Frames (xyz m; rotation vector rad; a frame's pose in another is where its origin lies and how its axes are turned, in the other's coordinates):
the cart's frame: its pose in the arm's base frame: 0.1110 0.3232 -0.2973 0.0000 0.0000 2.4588
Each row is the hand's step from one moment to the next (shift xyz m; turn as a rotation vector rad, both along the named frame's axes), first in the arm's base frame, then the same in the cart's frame.
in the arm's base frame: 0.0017 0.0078 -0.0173 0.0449 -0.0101 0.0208
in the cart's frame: 0.0036 -0.0071 -0.0173 -0.0412 -0.0205 0.0208
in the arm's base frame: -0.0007 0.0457 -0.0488 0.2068 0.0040 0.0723
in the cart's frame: 0.0294 -0.0350 -0.0488 -0.1579 -0.1336 0.0723
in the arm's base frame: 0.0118 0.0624 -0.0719 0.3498 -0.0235 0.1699
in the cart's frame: 0.0302 -0.0559 -0.0719 -0.2862 -0.2025 0.1699
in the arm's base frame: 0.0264 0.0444 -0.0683 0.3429 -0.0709 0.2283
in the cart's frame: 0.0075 -0.0511 -0.0683 -0.3108 -0.1614 0.2283
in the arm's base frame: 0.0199 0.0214 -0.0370 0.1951 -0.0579 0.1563
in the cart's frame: -0.0019 -0.0292 -0.0370 -0.1879 -0.0782 0.1563
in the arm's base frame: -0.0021 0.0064 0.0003 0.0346 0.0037 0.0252
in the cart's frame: 0.0057 -0.0036 0.0003 -0.0245 -0.0247 0.0252
